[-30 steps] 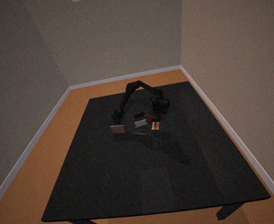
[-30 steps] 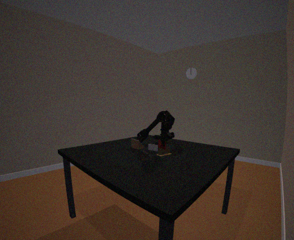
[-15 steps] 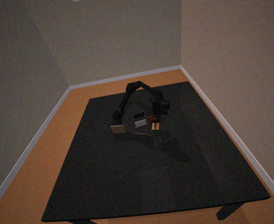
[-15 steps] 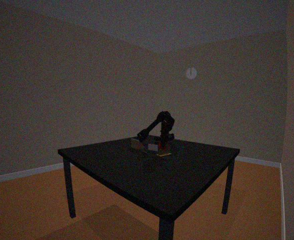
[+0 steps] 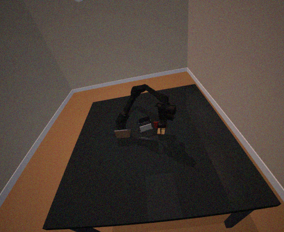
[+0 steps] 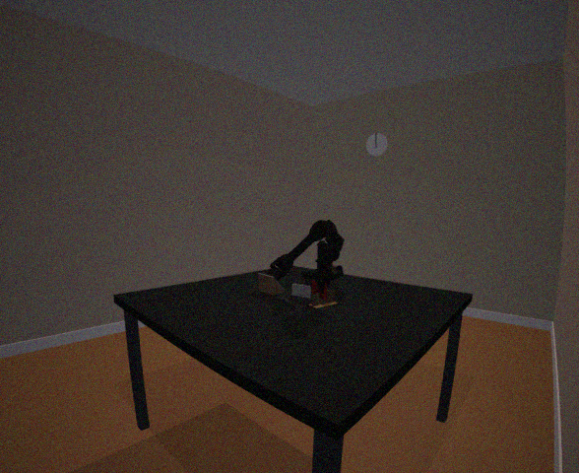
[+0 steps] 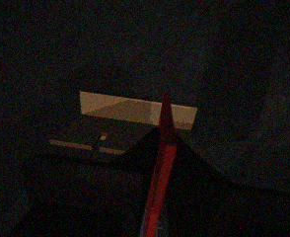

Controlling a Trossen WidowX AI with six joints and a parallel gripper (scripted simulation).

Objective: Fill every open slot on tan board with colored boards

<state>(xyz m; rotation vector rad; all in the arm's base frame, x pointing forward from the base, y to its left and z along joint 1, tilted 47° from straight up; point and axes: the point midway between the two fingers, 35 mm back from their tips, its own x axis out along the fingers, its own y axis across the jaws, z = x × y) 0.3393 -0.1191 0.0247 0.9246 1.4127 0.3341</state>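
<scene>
Right now the red board is 3 cm behind my gripper tip and 1 cm to the left of it. From my gripper tip the other things lie so: tan board: 2 cm behind, 3 cm to the left, 4 cm below.
</scene>
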